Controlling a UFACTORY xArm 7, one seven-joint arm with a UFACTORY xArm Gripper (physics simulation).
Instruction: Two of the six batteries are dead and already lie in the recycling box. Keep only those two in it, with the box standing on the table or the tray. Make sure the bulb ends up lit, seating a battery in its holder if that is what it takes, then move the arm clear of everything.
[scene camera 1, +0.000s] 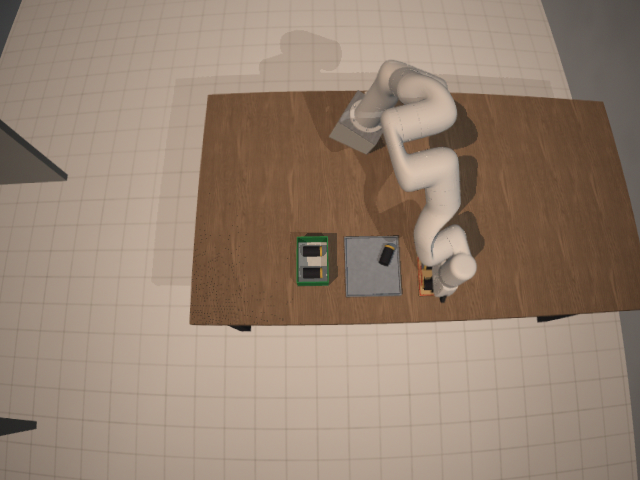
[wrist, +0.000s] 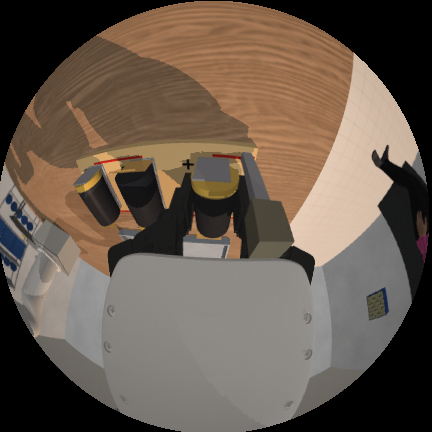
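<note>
My gripper is shut on a black battery with a yellow end, over the battery holder. This battery lies between two grey metal plates; whether it is fully down cannot be told. Two more batteries lie side by side in the other holder places. The green recycling box stands on the table with two batteries inside. Another battery lies on the grey tray. No bulb can be made out; the arm hides part of the holder.
The tray lies between the green box and the holder. An olive-grey block and a grey bar stand close beside the right-hand finger. The white arm reaches from its base over the wooden table; the front table edge is near the holder.
</note>
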